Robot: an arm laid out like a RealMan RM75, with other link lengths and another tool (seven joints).
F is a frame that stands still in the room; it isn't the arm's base.
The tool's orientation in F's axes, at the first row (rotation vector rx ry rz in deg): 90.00 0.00 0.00
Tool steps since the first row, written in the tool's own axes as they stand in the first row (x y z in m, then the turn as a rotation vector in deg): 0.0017 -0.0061 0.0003 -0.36 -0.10 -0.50; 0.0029 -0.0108 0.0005 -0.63 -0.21 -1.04; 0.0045 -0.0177 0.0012 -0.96 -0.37 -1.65; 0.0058 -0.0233 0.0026 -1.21 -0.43 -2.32; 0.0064 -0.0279 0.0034 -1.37 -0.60 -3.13; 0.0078 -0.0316 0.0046 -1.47 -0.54 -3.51; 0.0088 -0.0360 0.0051 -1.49 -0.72 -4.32
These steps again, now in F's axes. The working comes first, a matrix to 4 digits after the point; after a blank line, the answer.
The tool's axes in the first row as the columns of a matrix, in F's axes (used below as rounded here):
1.0000 0.0000 0.0000
0.0000 0.0000 -1.0000
0.0000 1.0000 0.0000

0.0017 -0.0003 -0.0061 -0.36 0.50 -0.10; 0.0029 -0.0005 -0.0108 -0.63 1.04 -0.21; 0.0045 -0.0012 -0.0177 -0.96 1.65 -0.37; 0.0058 -0.0026 -0.0233 -1.21 2.32 -0.43; 0.0064 -0.0034 -0.0279 -1.37 3.13 -0.60; 0.0078 -0.0046 -0.0316 -1.47 3.51 -0.54; 0.0088 -0.0051 -0.0360 -1.49 4.32 -0.72
